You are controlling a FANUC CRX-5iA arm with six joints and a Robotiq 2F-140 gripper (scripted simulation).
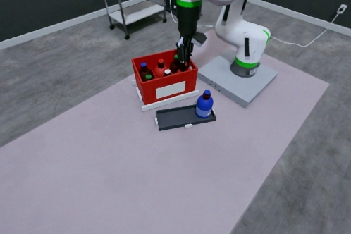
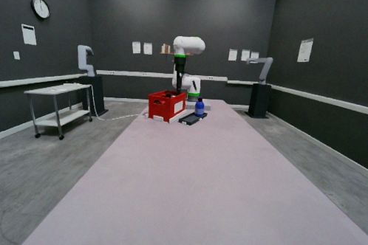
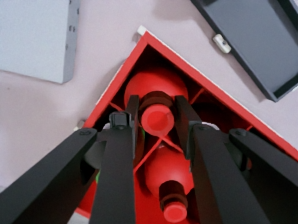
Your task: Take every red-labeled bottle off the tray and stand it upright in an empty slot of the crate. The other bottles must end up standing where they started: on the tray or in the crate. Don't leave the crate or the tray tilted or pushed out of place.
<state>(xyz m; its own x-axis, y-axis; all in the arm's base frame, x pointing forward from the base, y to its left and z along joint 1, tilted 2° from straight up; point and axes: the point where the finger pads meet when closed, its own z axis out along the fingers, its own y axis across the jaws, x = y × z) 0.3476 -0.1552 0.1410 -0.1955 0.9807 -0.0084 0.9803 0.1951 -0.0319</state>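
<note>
My hand is 8 cm above the red bottle. The rest, counted from my hand: blue bottle 5 cm ahead, 18 cm to the left, 10 cm below; then red crate 6 cm ahead, 8 cm to the right, 10 cm below; then dark tray 13 cm ahead, 13 cm to the left, 17 cm below.
</note>
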